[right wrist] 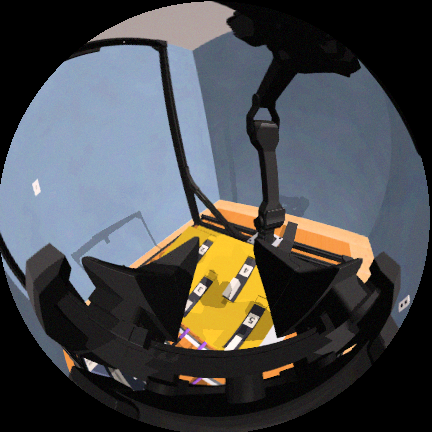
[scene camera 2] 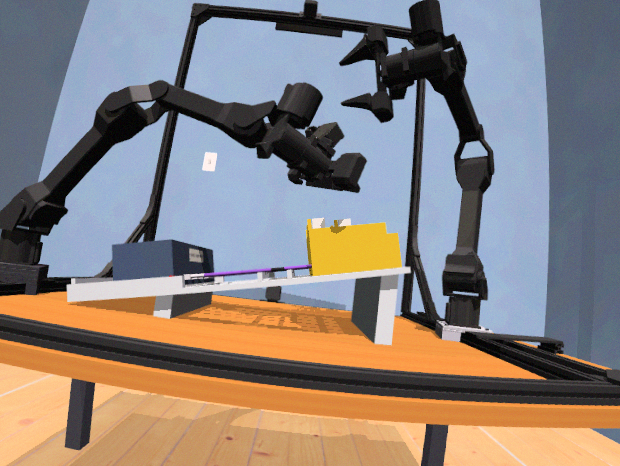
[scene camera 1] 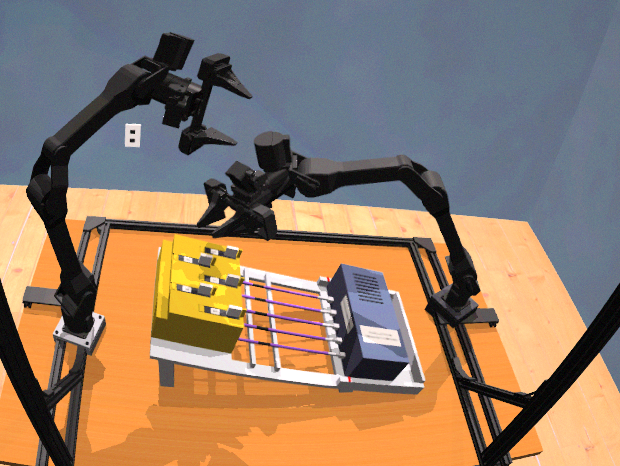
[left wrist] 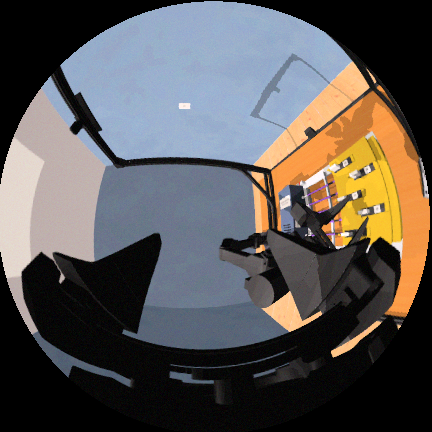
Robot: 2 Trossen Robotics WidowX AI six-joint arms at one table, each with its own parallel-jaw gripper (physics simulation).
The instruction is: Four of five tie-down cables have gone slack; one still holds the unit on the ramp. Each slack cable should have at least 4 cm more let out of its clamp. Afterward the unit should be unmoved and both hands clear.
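A yellow block (scene camera 1: 197,328) (scene camera 2: 355,250) stands at the ramp's high end, with five clamps on top; labels 2, 3, 4 (right wrist: 245,270) and 5 (right wrist: 251,320) show in the right wrist view. Purple cables (scene camera 1: 300,349) (scene camera 2: 235,273) run from it to the blue unit (scene camera 1: 375,318) (scene camera 2: 142,261), low on the white ramp (scene camera 1: 300,377) (scene camera 2: 125,290). Which cables are slack, I cannot tell. My left gripper (scene camera 1: 243,120) (scene camera 2: 341,84) is open and empty, high above the block. My right gripper (scene camera 1: 206,231) (right wrist: 226,242) is partly open and empty, lower, above the clamps.
A black frame (scene camera 1: 250,234) surrounds the ramp on the orange table (scene camera 1: 300,425). Red marks (scene camera 1: 349,379) show on the ramp's edge beside the unit. My right gripper hangs between the left gripper and the ramp, close below the left one in scene camera 1.
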